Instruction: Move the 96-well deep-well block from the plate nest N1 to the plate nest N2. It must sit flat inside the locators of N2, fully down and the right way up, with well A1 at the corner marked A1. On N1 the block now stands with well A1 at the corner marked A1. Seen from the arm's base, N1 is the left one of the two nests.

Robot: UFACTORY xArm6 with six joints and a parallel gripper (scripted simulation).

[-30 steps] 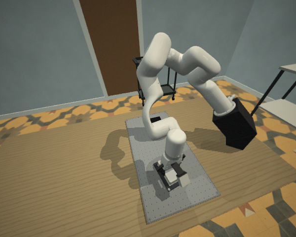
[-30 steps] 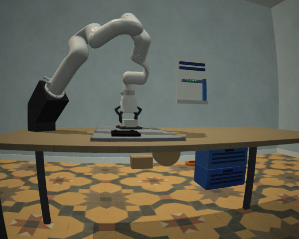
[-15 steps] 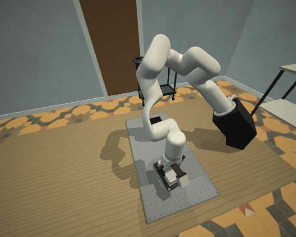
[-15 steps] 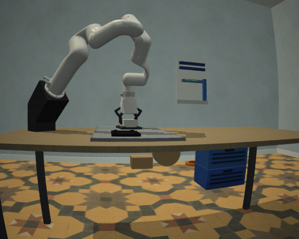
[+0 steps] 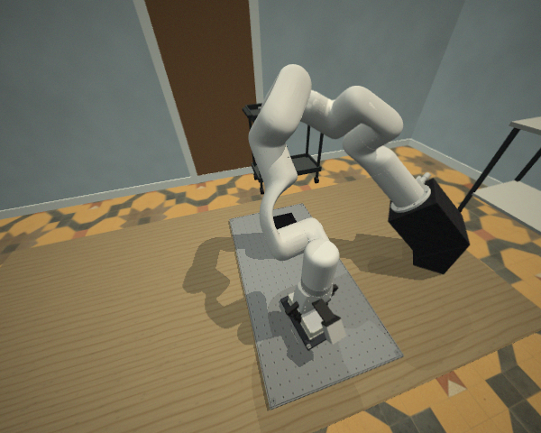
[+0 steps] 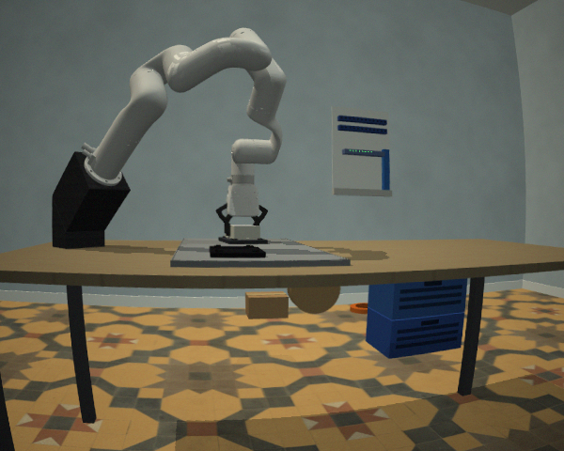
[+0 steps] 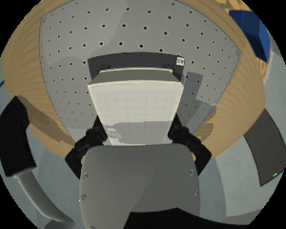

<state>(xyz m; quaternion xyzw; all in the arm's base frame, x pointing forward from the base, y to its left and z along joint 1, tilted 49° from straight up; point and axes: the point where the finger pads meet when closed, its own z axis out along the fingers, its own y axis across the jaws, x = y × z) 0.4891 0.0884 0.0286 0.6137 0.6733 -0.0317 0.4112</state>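
Right now my hand is right at the white deep-well block. The rest, counted from my hand: white corner mark: 300 mm to the right, 80 mm behind, 20 mm below; black plate nest N1: 20 mm below; black plate nest N2: 350 mm to the right, 150 mm behind, 20 mm below.
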